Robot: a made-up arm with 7 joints. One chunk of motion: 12 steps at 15 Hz.
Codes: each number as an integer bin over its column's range. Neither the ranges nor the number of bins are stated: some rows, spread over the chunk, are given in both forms.
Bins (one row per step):
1: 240 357 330 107 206 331
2: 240 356 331 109 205 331
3: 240 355 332 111 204 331
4: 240 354 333 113 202 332
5: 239 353 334 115 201 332
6: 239 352 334 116 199 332
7: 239 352 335 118 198 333
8: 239 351 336 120 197 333
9: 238 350 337 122 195 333
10: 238 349 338 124 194 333
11: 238 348 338 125 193 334
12: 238 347 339 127 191 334
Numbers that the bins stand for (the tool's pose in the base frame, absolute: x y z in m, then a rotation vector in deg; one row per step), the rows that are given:
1: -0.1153 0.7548 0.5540 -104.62 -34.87 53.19
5: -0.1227 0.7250 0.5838 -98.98 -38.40 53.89
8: -0.1227 0.7102 0.5986 -95.46 -41.21 54.60
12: -0.1301 0.6804 0.6209 -90.53 -45.44 55.30
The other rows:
2: -0.1153 0.7474 0.5614 -103.21 -35.58 53.19
3: -0.1153 0.7399 0.5689 -101.80 -36.28 53.19
4: -0.1153 0.7325 0.5763 -100.39 -37.69 53.89
6: -0.1227 0.7176 0.5838 -98.28 -39.80 53.89
7: -0.1227 0.7176 0.5912 -96.87 -40.51 54.60
9: -0.1301 0.7027 0.6061 -94.05 -42.62 54.60
10: -0.1301 0.6953 0.6135 -92.64 -43.33 54.60
11: -0.1301 0.6879 0.6135 -91.94 -44.03 55.30

